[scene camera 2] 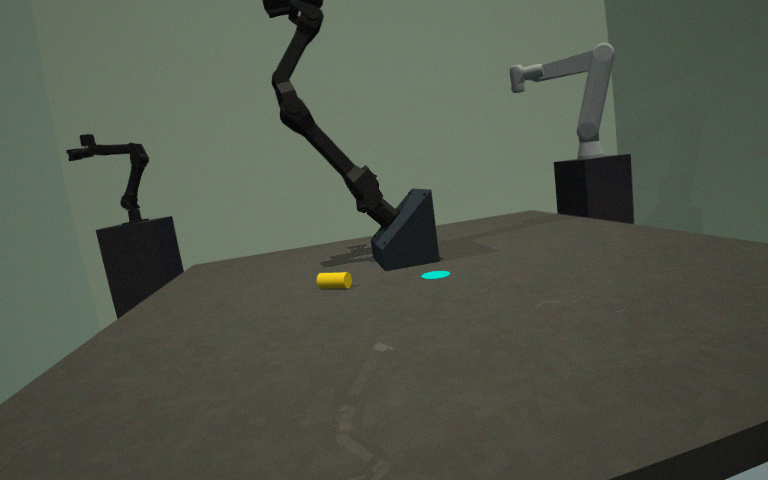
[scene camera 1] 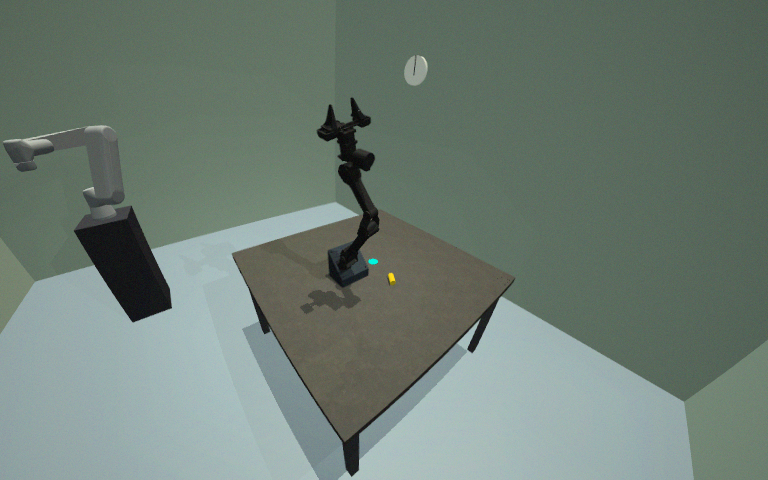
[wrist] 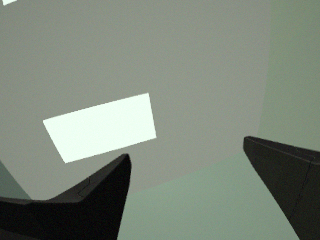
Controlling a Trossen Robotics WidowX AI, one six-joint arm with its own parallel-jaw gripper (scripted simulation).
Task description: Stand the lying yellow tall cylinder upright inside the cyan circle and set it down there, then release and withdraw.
Scene:
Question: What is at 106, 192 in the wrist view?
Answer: The gripper.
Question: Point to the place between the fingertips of the gripper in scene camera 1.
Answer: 341, 100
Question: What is the gripper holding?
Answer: Nothing.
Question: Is the gripper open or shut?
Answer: Open.

